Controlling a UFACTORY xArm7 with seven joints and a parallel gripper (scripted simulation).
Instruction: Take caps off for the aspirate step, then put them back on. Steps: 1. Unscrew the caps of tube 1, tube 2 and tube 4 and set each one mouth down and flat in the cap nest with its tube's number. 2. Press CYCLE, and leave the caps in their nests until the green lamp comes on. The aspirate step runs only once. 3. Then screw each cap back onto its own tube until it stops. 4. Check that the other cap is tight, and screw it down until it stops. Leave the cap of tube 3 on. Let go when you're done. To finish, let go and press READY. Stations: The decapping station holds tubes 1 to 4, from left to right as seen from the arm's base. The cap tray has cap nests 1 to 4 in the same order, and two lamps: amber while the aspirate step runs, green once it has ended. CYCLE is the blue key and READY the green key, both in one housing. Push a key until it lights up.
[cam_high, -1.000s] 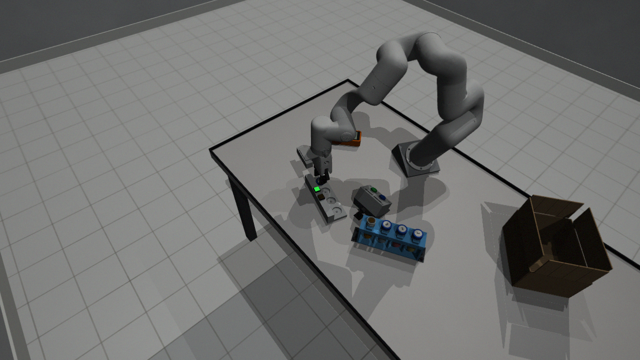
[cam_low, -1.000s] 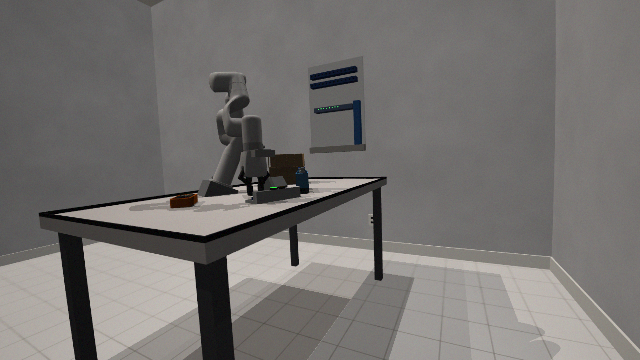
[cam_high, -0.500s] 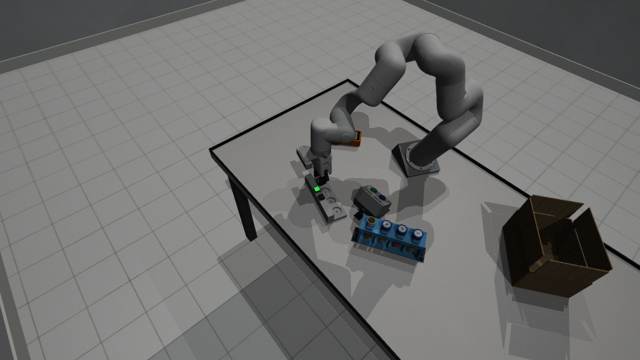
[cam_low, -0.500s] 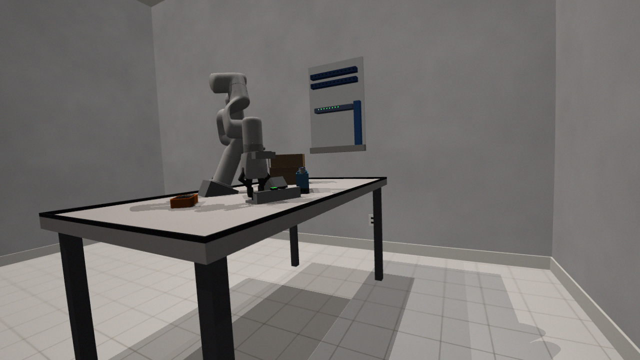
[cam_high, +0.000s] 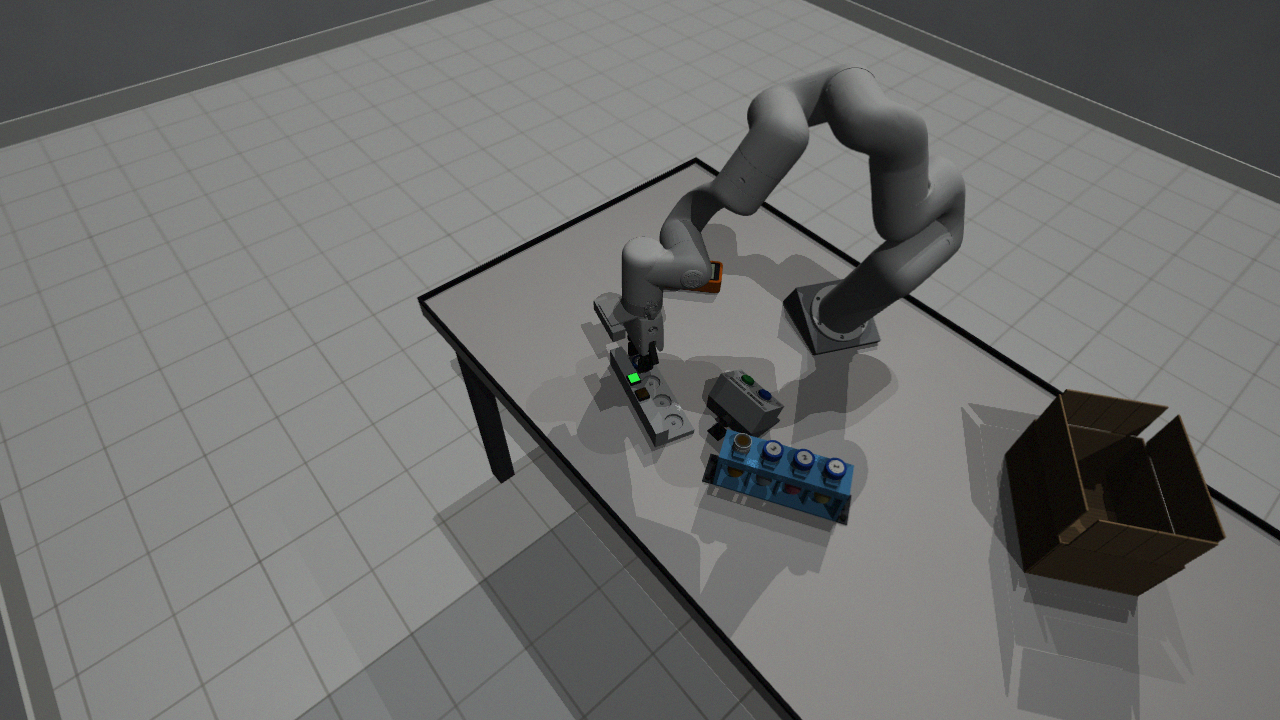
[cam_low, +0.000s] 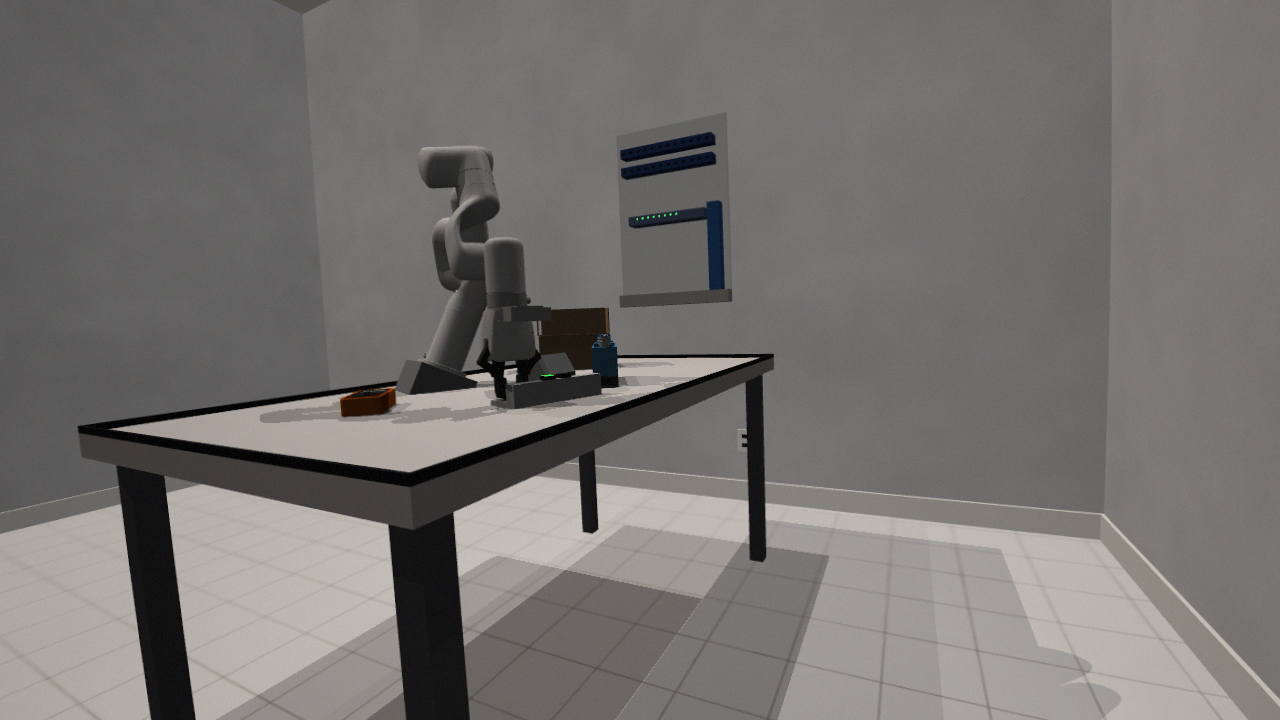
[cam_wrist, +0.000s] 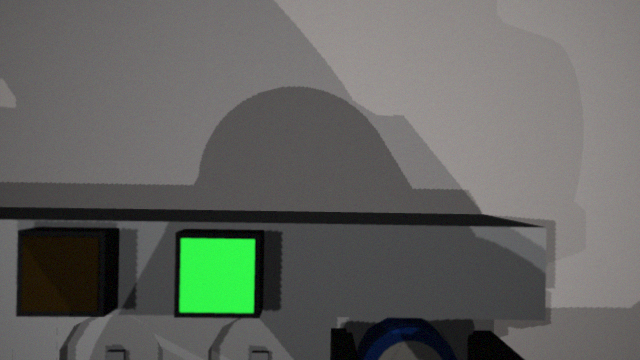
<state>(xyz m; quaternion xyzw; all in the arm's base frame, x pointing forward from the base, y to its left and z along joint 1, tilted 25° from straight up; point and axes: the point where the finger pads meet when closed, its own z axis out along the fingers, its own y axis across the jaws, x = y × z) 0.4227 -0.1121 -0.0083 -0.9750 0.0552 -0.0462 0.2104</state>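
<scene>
The cap 3 lies 340 mm to the left of my hand, 80 mm above it and 60 mm behind it. Also, from my hand: key housing: 200 mm to the left, 120 mm behind, 20 mm above; then green key: 170 mm to the left, 140 mm behind, 30 mm above; then cap 4: 20 mm below.
</scene>
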